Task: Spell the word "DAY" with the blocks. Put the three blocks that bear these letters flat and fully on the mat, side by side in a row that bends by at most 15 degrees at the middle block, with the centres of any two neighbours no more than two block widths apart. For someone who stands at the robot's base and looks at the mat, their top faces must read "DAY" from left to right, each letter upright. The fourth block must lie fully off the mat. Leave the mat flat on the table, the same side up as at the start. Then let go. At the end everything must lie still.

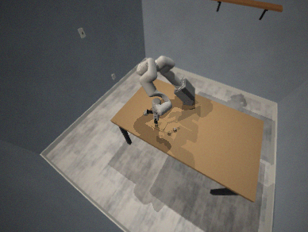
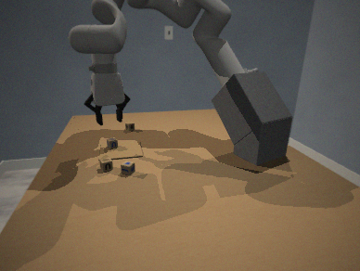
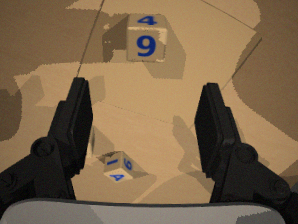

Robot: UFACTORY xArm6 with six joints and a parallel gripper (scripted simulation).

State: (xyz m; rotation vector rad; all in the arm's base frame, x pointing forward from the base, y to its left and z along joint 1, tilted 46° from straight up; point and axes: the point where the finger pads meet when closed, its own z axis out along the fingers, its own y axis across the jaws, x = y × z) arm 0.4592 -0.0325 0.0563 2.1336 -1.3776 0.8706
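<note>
Right now the thin tan mat is 30 mm behind my hand, 30 mm to the left of it and 110 mm below it.
</note>
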